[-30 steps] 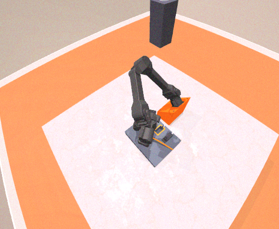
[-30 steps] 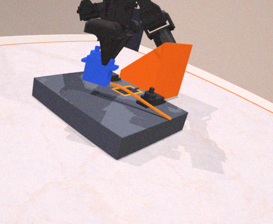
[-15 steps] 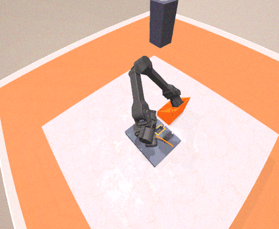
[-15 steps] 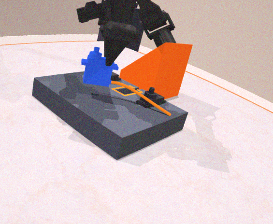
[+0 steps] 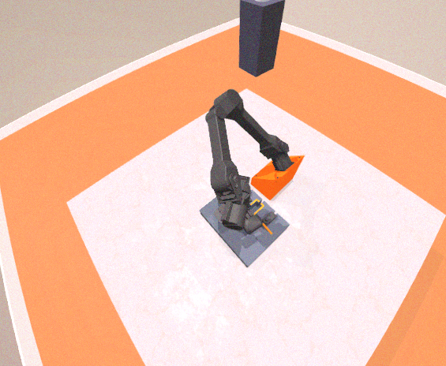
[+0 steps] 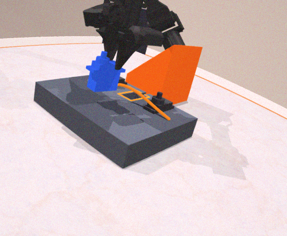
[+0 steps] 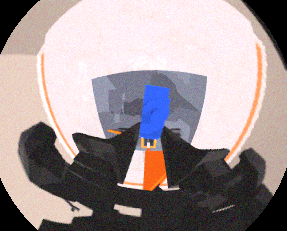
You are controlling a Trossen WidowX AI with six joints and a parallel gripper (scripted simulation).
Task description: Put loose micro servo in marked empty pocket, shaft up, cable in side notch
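Right now the grey deck is 10 mm ahead of my gripper tip and 100 mm below it.
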